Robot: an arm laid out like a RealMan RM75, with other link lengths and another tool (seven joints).
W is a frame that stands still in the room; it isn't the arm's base.
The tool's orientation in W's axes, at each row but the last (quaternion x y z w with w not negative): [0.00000, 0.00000, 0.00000, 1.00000]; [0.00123, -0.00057, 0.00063, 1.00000]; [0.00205, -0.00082, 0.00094, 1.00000]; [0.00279, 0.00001, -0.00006, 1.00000]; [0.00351, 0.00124, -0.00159, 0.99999]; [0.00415, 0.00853, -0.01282, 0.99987]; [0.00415, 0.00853, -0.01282, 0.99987]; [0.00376, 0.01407, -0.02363, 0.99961]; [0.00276, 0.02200, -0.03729, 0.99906]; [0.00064, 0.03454, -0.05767, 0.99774]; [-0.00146, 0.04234, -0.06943, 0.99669]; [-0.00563, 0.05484, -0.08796, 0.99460]
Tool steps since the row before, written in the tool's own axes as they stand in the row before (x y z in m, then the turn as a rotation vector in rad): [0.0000, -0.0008, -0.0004, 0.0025, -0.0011, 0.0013]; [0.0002, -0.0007, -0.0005, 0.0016, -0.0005, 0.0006]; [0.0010, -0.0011, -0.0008, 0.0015, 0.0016, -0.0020]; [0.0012, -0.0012, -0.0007, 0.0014, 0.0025, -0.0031]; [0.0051, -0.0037, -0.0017, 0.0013, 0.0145, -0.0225]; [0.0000, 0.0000, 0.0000, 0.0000, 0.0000, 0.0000]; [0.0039, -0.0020, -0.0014, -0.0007, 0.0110, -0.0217]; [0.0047, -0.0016, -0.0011, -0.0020, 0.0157, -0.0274]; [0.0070, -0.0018, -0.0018, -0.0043, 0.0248, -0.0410]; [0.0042, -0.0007, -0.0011, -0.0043, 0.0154, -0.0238]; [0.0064, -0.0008, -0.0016, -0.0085, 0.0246, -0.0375]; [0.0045, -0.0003, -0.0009, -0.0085, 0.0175, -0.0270]
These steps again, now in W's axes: [0.0000, -0.0008, -0.0004, 0.0025, -0.0011, 0.0013]; [0.0002, -0.0007, -0.0005, 0.0016, -0.0005, 0.0006]; [0.0010, -0.0011, -0.0008, 0.0015, 0.0016, -0.0020]; [0.0012, -0.0012, -0.0007, 0.0014, 0.0025, -0.0031]; [0.0051, -0.0037, -0.0017, 0.0013, 0.0147, -0.0224]; [0.0000, 0.0000, 0.0000, 0.0000, 0.0000, 0.0000]; [0.0038, -0.0021, -0.0015, -0.0008, 0.0112, -0.0216]; [0.0046, -0.0018, -0.0012, -0.0020, 0.0160, -0.0272]; [0.0068, -0.0023, -0.0021, -0.0042, 0.0253, -0.0407]; [0.0040, -0.0012, -0.0014, -0.0041, 0.0159, -0.0235]; [0.0061, -0.0017, -0.0021, -0.0082, 0.0257, -0.0369]; [0.0043, -0.0011, -0.0014, -0.0082, 0.0187, -0.0263]
